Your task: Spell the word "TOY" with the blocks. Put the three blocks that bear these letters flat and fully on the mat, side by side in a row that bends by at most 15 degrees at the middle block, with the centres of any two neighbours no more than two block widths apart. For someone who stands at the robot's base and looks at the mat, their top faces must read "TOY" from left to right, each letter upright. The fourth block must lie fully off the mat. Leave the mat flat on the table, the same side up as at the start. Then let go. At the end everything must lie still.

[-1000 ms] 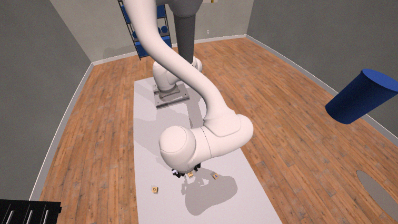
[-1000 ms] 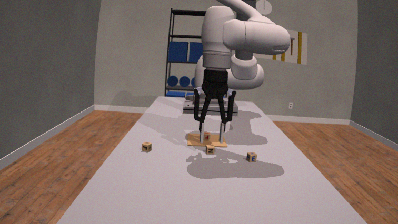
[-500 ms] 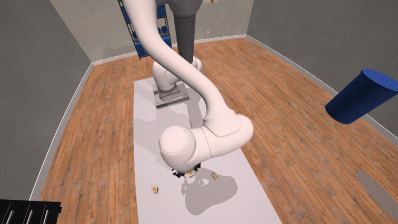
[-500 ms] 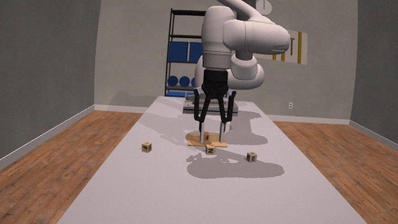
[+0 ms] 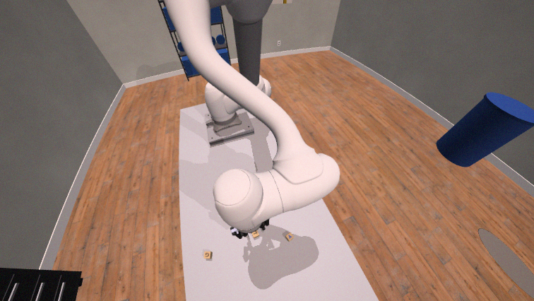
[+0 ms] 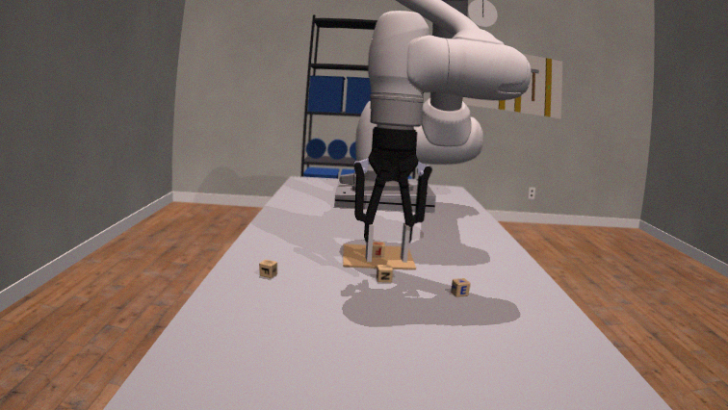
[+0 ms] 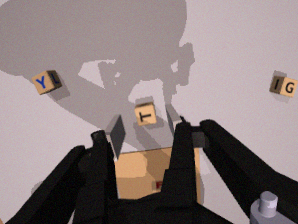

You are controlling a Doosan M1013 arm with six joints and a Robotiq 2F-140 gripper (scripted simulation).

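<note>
Right now my hand is 6 cm above the T block. From my hand the other things lie so: tan mat: 13 cm behind, 7 cm below.
</note>
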